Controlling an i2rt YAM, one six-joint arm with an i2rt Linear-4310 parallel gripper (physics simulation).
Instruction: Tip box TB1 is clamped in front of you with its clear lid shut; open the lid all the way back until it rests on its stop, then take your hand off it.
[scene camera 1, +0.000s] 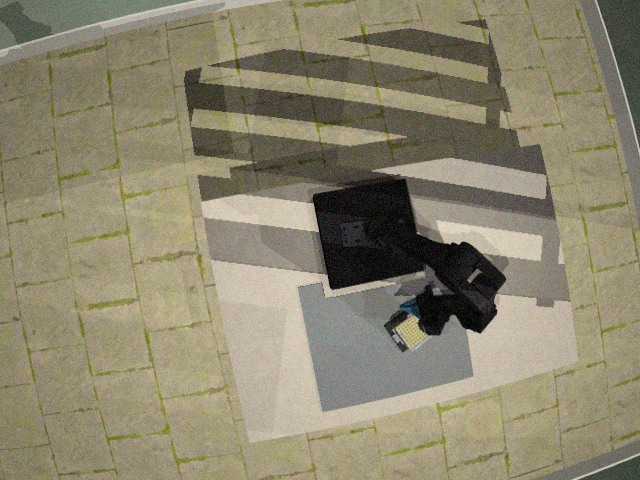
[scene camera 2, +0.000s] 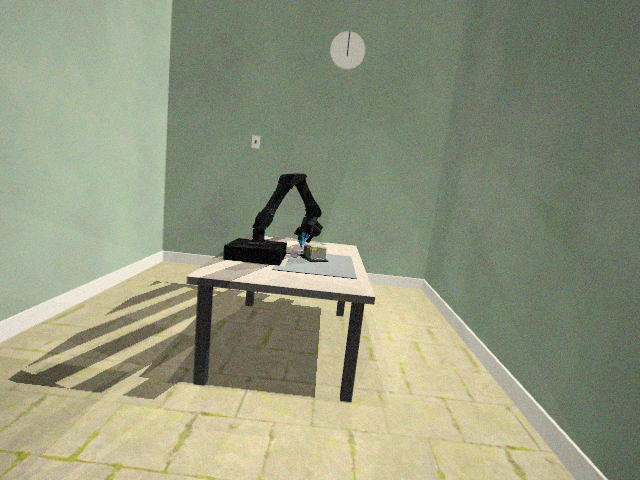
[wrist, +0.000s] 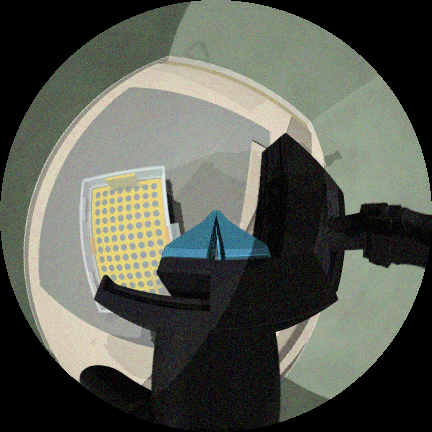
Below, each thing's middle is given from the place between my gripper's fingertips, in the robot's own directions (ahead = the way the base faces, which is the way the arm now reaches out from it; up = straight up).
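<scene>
The tip box lid (wrist: 124, 225) is in my sight, 7 cm ahead of my hand and 5 cm to the left of it.
</scene>
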